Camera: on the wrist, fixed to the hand. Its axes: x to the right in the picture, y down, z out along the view.
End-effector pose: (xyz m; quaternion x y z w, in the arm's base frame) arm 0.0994 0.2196 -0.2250 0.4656 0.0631 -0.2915 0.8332
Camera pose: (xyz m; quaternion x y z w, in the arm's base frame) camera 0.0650 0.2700 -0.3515 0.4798 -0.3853 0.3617 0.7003
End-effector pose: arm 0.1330 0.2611 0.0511 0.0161 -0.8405 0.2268 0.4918
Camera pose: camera 0.2440 0.2201 0.1267 -0.4971 -0.5717 0.6416 0.1204
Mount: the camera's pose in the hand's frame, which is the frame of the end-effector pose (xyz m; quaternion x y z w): -0.0022 -0.0922 -0.1059 0.1632 -0.0569 0.7152 0.6772
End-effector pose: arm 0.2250 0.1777 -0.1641 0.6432 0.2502 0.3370 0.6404
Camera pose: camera 0.1538 0.2505 -0.2609 0.7382 -0.2720 0.6088 0.1019
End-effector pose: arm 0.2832 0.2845 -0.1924 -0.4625 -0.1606 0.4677 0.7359
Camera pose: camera 0.4027 0.2141 -0.1705 -0.2814 0.2565 0.8956 0.2302
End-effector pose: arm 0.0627 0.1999 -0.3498 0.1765 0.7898 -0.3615 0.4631
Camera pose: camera -0.0567 0.2154 -0.2775 0.7394 0.3233 -0.0525 0.5883
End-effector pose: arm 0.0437 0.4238 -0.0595 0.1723 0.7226 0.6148 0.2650
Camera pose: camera -0.0104 0.3211 -0.1385 -0.7117 -0.4514 -0.4781 0.2472
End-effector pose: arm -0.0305 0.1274 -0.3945 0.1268 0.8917 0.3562 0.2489
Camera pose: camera -0.0897 0.0001 -0.3922 -0.7845 -0.5571 -0.2665 0.0562
